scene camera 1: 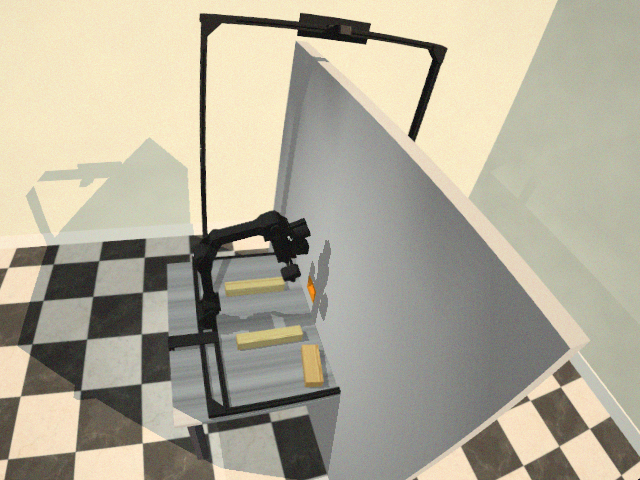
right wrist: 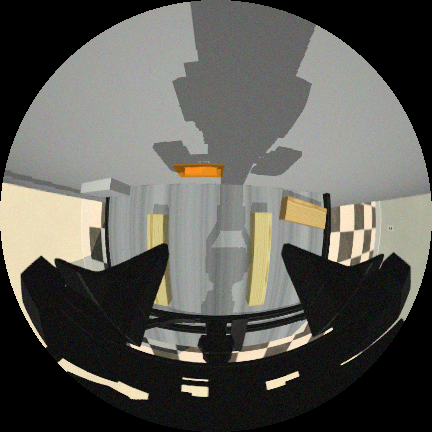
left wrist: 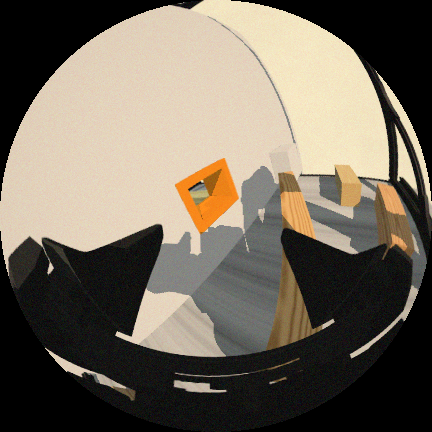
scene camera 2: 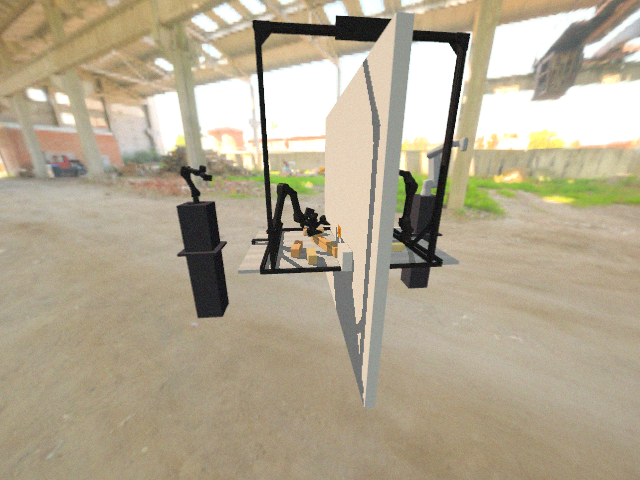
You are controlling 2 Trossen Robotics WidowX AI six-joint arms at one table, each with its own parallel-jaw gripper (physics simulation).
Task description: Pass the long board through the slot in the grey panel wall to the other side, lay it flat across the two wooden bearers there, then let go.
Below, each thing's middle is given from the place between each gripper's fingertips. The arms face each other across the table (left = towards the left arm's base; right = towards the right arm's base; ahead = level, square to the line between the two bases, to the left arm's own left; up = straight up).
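Labels:
Orange-framed slot [left wrist: 216, 176]: from my right hand, 160 mm below, 140 mm to the left, 40 mm behind.
My left hand: 7 cm past the orange-framed slot, 10 cm to the left of it.

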